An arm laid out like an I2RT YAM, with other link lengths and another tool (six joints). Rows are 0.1 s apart.
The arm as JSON. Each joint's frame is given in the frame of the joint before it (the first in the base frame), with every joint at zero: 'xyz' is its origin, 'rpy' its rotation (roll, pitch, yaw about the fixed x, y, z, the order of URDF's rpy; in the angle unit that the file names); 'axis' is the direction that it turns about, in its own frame. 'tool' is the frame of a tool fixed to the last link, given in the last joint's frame.
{
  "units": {
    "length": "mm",
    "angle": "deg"
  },
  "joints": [
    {
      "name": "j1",
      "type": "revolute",
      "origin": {
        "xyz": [
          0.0,
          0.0,
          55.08
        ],
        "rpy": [
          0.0,
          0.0,
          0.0
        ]
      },
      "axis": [
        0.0,
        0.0,
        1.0
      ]
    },
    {
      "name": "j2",
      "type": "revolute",
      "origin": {
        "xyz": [
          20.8,
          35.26,
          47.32
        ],
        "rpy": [
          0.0,
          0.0,
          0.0
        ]
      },
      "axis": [
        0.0,
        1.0,
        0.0
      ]
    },
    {
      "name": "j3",
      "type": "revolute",
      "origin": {
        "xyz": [
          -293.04,
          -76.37,
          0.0
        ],
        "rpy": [
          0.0,
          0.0,
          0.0
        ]
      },
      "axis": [
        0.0,
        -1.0,
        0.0
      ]
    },
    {
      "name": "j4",
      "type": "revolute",
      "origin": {
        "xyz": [
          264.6,
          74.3,
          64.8
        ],
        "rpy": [
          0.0,
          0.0,
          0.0
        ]
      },
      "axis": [
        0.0,
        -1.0,
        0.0
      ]
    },
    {
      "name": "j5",
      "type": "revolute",
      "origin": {
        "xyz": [
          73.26,
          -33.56,
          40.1
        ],
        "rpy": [
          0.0,
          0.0,
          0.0
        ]
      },
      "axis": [
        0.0,
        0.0,
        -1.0
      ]
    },
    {
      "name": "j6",
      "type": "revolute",
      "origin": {
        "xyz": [
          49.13,
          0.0,
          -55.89
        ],
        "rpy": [
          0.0,
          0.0,
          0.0
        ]
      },
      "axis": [
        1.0,
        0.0,
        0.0
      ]
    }
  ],
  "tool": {
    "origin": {
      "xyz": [
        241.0,
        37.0,
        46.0
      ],
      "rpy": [
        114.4,
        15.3,
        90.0
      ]
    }
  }
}
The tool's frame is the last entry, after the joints.
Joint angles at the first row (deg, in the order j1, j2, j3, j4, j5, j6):
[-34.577 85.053 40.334 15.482 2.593 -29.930]
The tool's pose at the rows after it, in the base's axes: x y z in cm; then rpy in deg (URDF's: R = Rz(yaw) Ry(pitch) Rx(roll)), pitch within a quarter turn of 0, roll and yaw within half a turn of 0:
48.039 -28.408 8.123 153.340 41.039 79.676
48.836 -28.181 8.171 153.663 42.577 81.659
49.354 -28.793 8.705 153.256 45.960 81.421
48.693 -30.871 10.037 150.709 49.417 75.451
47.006 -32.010 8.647 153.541 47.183 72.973
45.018 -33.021 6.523 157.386 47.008 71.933
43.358 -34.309 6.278 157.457 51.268 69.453
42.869 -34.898 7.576 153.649 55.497 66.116
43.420 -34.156 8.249 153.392 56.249 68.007
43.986 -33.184 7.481 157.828 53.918 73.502
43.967 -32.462 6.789 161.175 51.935 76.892
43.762 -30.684 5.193 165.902 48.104 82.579
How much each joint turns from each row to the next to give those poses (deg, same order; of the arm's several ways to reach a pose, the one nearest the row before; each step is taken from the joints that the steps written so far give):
[0.036 1.072 0.215 1.745 0.692 -1.217]
[0.252 1.180 0.842 0.878 -0.634 -2.036]
[0.692 0.883 0.169 2.578 1.900 -2.324]
[0.661 -0.303 -0.950 3.571 5.386 -0.383]
[0.082 -0.299 0.057 -3.519 3.592 3.455]
[-0.004 0.494 -1.151 -1.292 3.654 1.373]
[0.152 0.017 -3.062 4.867 4.331 -2.532]
[0.166 -0.423 -2.960 6.864 1.996 -3.466]
[0.091 -1.181 -0.060 -0.253 -1.583 -1.557]
[-0.141 -0.594 2.521 -6.400 -2.506 0.787]
[-0.007 -0.622 1.654 -5.078 -1.221 0.852]
[-0.248 -0.827 1.526 -6.884 -3.195 0.916]

